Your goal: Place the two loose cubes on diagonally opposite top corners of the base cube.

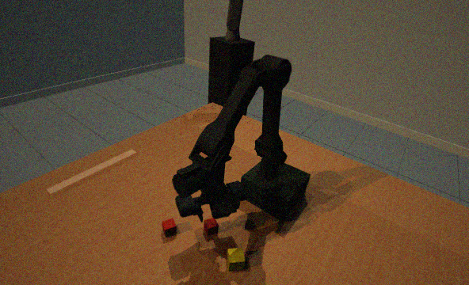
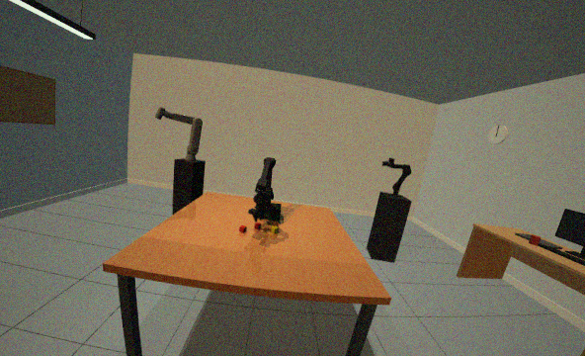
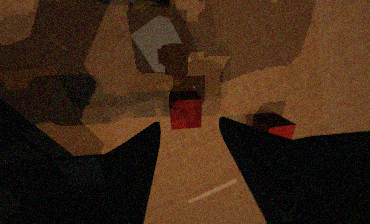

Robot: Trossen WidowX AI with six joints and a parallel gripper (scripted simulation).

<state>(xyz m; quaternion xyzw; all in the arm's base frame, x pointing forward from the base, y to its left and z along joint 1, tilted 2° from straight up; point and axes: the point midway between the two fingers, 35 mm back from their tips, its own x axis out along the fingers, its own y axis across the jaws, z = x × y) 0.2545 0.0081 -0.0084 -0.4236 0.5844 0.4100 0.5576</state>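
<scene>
Now: gripper tip 130 mm to the right of the yellow base cube, 30 mm above it and 20 mm short of it.
</scene>
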